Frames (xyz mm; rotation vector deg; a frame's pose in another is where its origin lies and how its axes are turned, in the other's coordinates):
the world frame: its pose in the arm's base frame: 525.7 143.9 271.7 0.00 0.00 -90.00
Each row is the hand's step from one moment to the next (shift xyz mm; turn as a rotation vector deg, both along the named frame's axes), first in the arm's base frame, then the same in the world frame.
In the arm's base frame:
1: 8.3 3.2 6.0 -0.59 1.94 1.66
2: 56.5 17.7 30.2 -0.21 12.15 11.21
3: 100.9 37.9 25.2 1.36 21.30 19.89
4: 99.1 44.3 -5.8 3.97 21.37 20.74
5: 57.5 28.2 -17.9 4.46 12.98 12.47
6: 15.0 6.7 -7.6 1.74 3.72 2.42
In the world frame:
1: -3.2 8.3 6.0 -1.94 -0.59 1.66
2: -17.7 56.5 30.2 -12.15 -0.21 11.21
3: -37.9 100.9 25.2 -21.30 1.36 19.89
4: -44.3 99.1 -5.8 -21.37 3.97 20.74
5: -28.2 57.5 -17.9 -12.98 4.46 12.47
6: -6.7 15.0 -7.6 -3.72 1.74 2.42

